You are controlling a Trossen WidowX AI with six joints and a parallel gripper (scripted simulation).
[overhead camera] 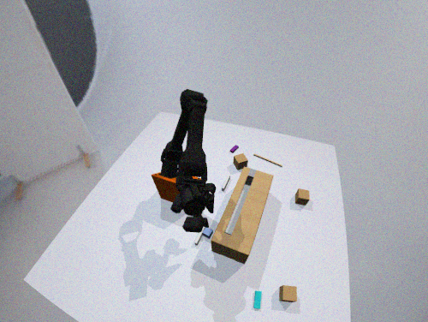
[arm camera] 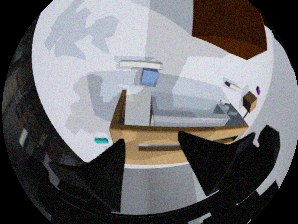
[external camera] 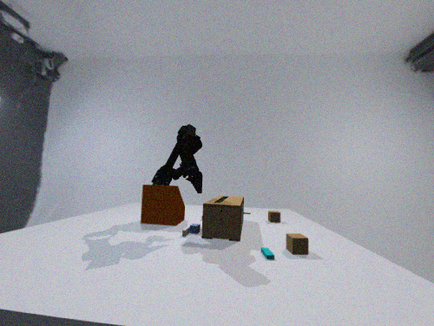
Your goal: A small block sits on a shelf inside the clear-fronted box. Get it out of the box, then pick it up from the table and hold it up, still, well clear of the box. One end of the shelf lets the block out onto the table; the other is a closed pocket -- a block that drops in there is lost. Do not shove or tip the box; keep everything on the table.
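My gripper tip is 150 mm above the blue block and 20 mm past it. Round my gripper tip: thin wooden stick 530 mm to the left, 160 mm below, 130 mm ahead; tan box 130 mm to the left, 100 mm below, 70 mm ahead.
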